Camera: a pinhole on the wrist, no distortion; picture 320 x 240 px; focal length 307.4 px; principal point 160.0 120.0 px. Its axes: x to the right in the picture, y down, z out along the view. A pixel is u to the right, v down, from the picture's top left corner.
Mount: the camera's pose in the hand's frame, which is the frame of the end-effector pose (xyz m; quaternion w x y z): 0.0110 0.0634 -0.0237 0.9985 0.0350 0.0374 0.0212
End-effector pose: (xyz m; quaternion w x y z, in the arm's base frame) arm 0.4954 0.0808 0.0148 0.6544 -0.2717 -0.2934 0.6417
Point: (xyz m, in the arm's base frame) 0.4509 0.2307 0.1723
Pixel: outside the picture
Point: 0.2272 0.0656 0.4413
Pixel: 125.6 27.8
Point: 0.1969 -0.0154 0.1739
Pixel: 45.4 164.7
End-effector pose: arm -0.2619 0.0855 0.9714 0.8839 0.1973 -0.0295 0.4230
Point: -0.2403 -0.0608 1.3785
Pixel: 125.9 121.9
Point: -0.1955 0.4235 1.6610
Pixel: outside the picture
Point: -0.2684 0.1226 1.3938
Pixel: 221.7 215.4
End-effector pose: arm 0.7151 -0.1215 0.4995 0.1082 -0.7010 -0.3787 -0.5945
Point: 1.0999 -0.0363 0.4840
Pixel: outside the picture
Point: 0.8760 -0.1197 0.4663
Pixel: 57.8 211.2
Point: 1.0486 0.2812 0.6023
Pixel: 284.1 80.9
